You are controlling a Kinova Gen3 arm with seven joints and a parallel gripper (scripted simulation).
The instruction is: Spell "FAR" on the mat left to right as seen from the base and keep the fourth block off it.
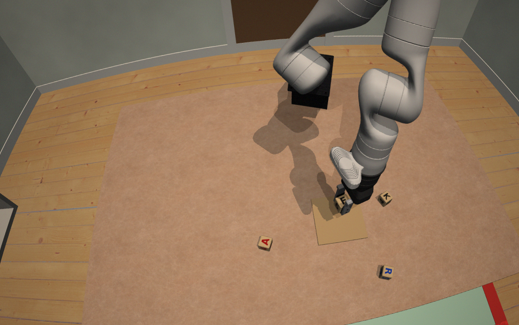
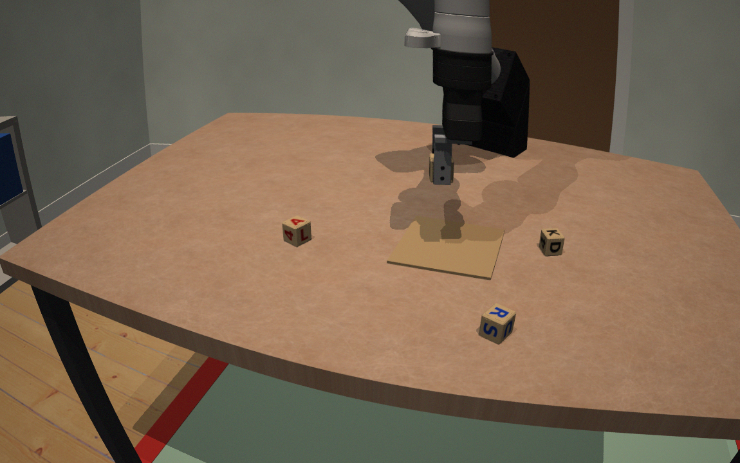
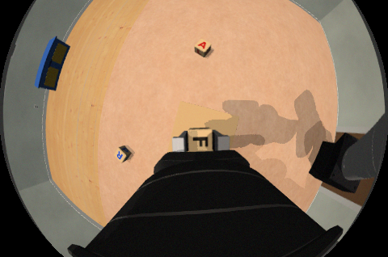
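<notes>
My hand is right at the F block. From my hand the other things lie so: R block (170 mm ahead, 110 mm to the left, 110 mm below); then tan mat (10 mm behind, 20 mm to the left, 120 mm below); then K block (40 mm behind, 170 mm to the left, 110 mm below).
</notes>
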